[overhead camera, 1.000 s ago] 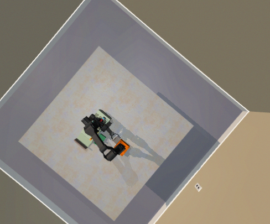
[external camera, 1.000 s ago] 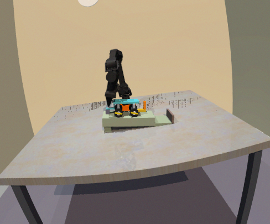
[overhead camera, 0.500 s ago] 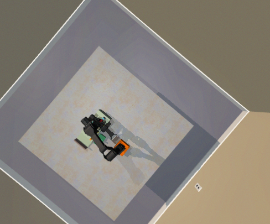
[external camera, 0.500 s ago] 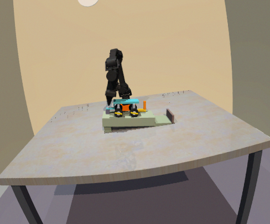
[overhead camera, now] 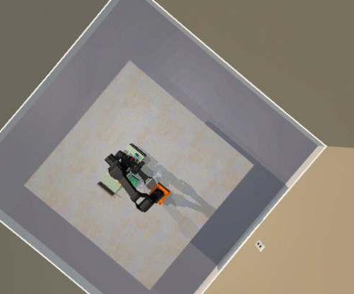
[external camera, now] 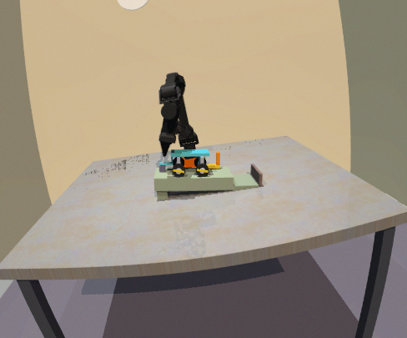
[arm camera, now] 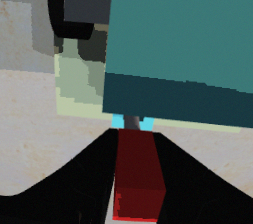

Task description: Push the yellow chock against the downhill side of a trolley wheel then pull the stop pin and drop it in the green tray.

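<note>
The yellow chock is 20 mm behind my gripper tip, 190 mm to the left of it and 70 mm below it. The rest, counted from my gripper tip: red-headed stop pin: right at my gripper tip; trolley: 30 mm ahead, 90 mm to the left, 40 mm below; dark end stop: 50 mm ahead, 350 mm to the left, 120 mm below.
</note>
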